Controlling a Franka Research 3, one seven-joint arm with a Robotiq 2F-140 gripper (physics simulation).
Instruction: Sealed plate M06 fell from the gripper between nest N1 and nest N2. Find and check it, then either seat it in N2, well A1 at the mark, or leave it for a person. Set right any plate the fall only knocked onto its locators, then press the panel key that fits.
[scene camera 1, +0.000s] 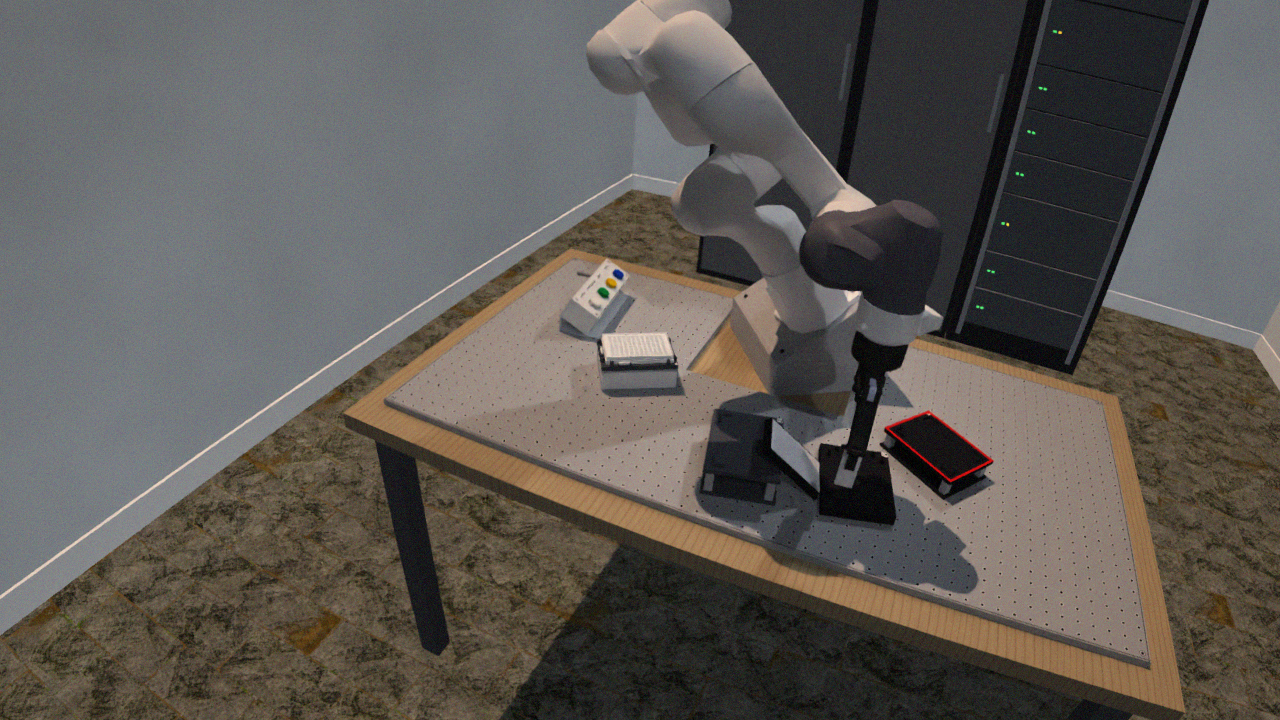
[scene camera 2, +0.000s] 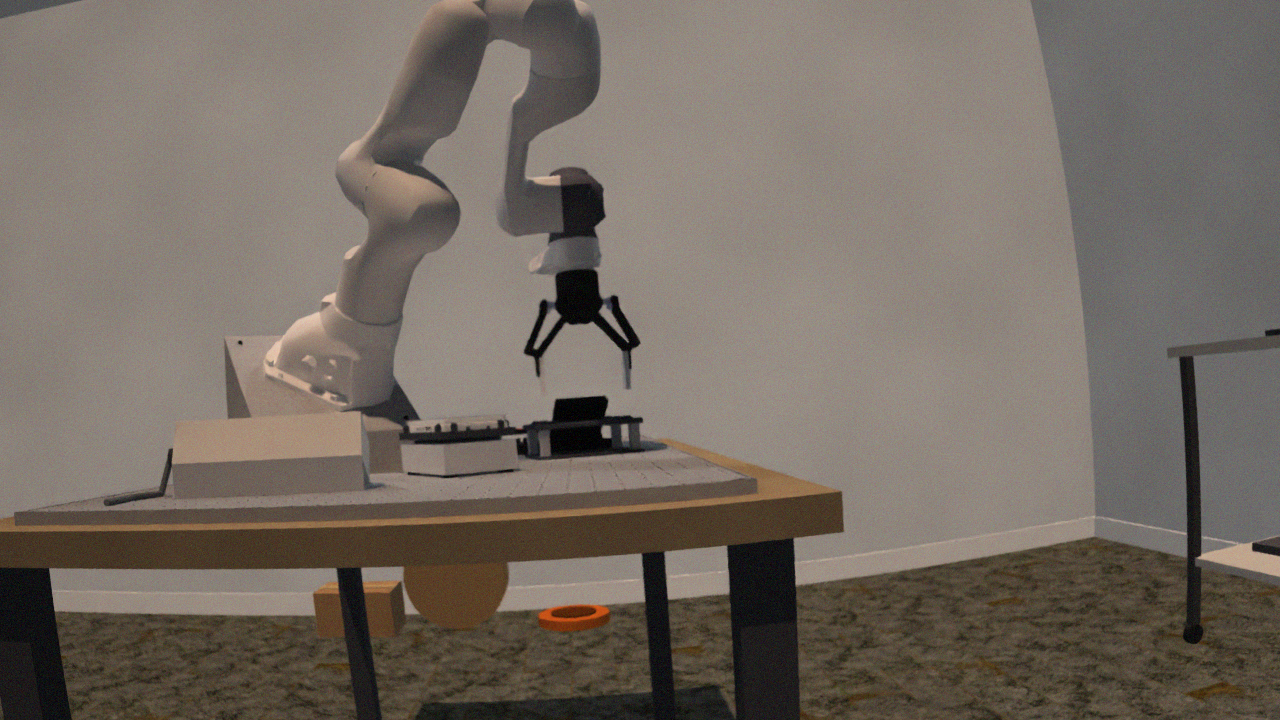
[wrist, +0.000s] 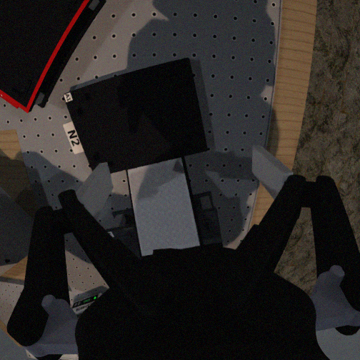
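Observation:
A plate with a pale face (scene camera 1: 793, 454) (wrist: 162, 210) leans tilted between dark nest N1 (scene camera 1: 738, 443) and black nest N2 (scene camera 1: 856, 497) (wrist: 145, 112). No M06 marking is readable on it. In the scene camera 2 view a dark tilted slab (scene camera 2: 580, 409) rises above the nests. An N2 label (wrist: 73, 137) and an A1 mark (wrist: 68, 97) show at N2's side and corner. My gripper (scene camera 1: 848, 467) (scene camera 2: 584, 380) (wrist: 180, 166) is open and empty, above the plate and N2. The key panel (scene camera 1: 597, 295) stands at the back left with blue, yellow, green and white keys.
A red-edged black platform (scene camera 1: 938, 445) (wrist: 35, 50) stands right of N2 in the scene camera 1 view. A white device (scene camera 1: 637, 371) (scene camera 2: 460, 454) bearing a white-topped plate (scene camera 1: 637, 346) stands left of N1. A small green-lit display (wrist: 87, 301) shows low in the wrist view.

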